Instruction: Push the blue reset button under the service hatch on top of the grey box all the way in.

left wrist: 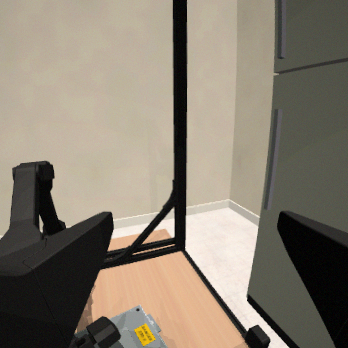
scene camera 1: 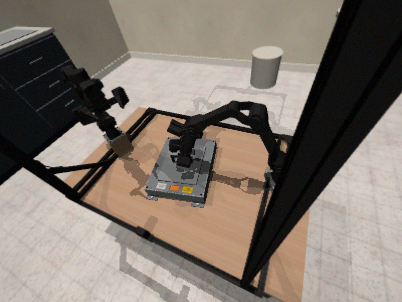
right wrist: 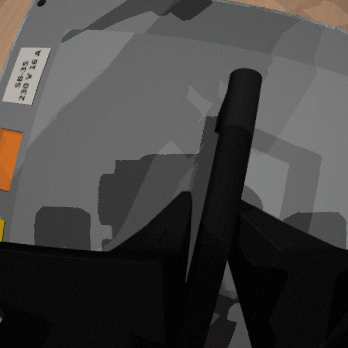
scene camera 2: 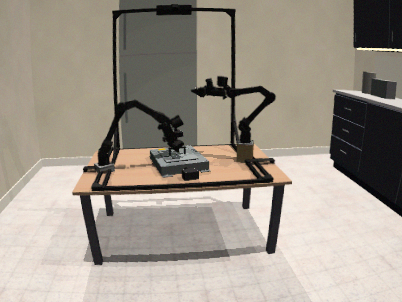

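Observation:
The grey box [scene camera 1: 172, 195] [scene camera 2: 197, 167] [left wrist: 131, 317] [right wrist: 65, 12] lies on the table. Its service hatch [right wrist: 85, 65] is a lighter grey plate lying on the box top, with a black bar handle [right wrist: 245, 95] standing across it. My right gripper [scene camera 1: 184, 161] [scene camera 2: 176, 150] [right wrist: 203, 199] is low over the hatch and shut on the handle, one finger on each side of the bar. The blue reset button does not show in any view; the hatch covers the area under it. My left gripper [scene camera 1: 101, 106] [scene camera 2: 195, 91] [left wrist: 196, 220] is open and empty, high above the table, away from the box.
White, orange [scene camera 1: 174, 188] and yellow [scene camera 1: 187, 189] [left wrist: 145, 334] labels sit along one edge of the box. A black frame [scene camera 2: 233, 65] [left wrist: 180, 125] rises from the table [scene camera 1: 235, 220] [scene camera 2: 230, 175]. A small black block [scene camera 2: 190, 173] is at the frame's near bar in scene camera 2.

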